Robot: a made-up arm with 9 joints. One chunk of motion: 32 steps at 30 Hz.
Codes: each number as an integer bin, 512 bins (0 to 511) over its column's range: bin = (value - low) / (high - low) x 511, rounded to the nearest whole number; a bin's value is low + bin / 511 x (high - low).
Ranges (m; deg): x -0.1..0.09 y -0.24..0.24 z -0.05..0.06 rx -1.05..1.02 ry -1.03..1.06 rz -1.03..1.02
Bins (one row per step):
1: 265 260 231 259 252 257
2: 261 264 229 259 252 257
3: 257 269 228 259 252 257
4: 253 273 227 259 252 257
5: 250 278 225 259 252 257
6: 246 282 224 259 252 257
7: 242 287 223 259 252 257
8: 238 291 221 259 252 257
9: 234 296 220 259 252 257
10: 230 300 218 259 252 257
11: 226 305 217 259 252 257
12: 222 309 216 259 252 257
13: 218 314 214 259 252 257
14: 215 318 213 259 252 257
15: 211 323 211 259 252 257
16: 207 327 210 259 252 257
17: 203 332 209 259 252 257
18: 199 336 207 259 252 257
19: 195 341 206 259 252 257
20: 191 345 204 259 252 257
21: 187 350 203 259 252 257
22: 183 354 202 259 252 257
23: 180 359 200 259 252 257
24: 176 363 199 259 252 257
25: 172 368 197 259 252 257
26: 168 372 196 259 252 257
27: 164 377 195 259 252 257
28: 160 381 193 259 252 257
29: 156 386 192 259 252 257
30: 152 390 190 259 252 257
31: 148 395 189 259 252 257
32: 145 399 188 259 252 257
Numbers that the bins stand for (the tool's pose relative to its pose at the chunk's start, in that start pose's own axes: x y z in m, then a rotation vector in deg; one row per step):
1: -0.0015 0.0042 -0.0003 0.00 0.00 0.00
2: -0.0030 0.0080 -0.0007 0.00 0.00 0.00
3: -0.0044 0.0127 -0.0009 0.00 0.00 0.00
4: -0.0059 0.0164 -0.0011 0.00 0.00 0.00
5: -0.0070 0.0211 -0.0016 0.00 0.00 0.00
6: -0.0085 0.0249 -0.0018 0.00 0.00 0.00
7: -0.0100 0.0296 -0.0020 0.00 0.00 0.00
8: -0.0115 0.0333 -0.0024 0.00 0.00 0.00
9: -0.0130 0.0380 -0.0026 0.00 0.00 0.00
10: -0.0145 0.0418 -0.0031 0.00 0.00 0.00
11: -0.0160 0.0465 -0.0033 0.00 0.00 0.00
12: -0.0175 0.0503 -0.0035 0.00 0.00 0.00
13: -0.0189 0.0550 -0.0039 0.00 0.00 0.00
14: -0.0201 0.0587 -0.0041 0.00 0.00 0.00
15: -0.0215 0.0634 -0.0046 0.00 0.00 0.00
16: -0.0230 0.0672 -0.0048 0.00 0.00 0.00
17: -0.0245 0.0719 -0.0050 0.00 0.00 0.00
18: -0.0260 0.0756 -0.0054 0.00 0.00 0.00
19: -0.0275 0.0803 -0.0057 0.00 0.00 0.00
20: -0.0290 0.0841 -0.0061 0.00 0.00 0.00
21: -0.0305 0.0888 -0.0063 0.00 0.00 0.00
22: -0.0320 0.0925 -0.0065 0.00 0.00 0.00
23: -0.0331 0.0972 -0.0069 0.00 0.00 0.00
24: -0.0346 0.1010 -0.0072 0.00 0.00 0.00
25: -0.0360 0.1057 -0.0076 0.00 0.00 0.00
26: -0.0375 0.1094 -0.0078 0.00 0.00 0.00
27: -0.0390 0.1141 -0.0080 0.00 0.00 0.00
28: -0.0405 0.1179 -0.0085 0.00 0.00 0.00
29: -0.0420 0.1226 -0.0087 0.00 0.00 0.00
30: -0.0435 0.1263 -0.0091 0.00 0.00 0.00
31: -0.0450 0.1310 -0.0093 0.00 0.00 0.00
32: -0.0461 0.1348 -0.0095 0.00 0.00 0.00

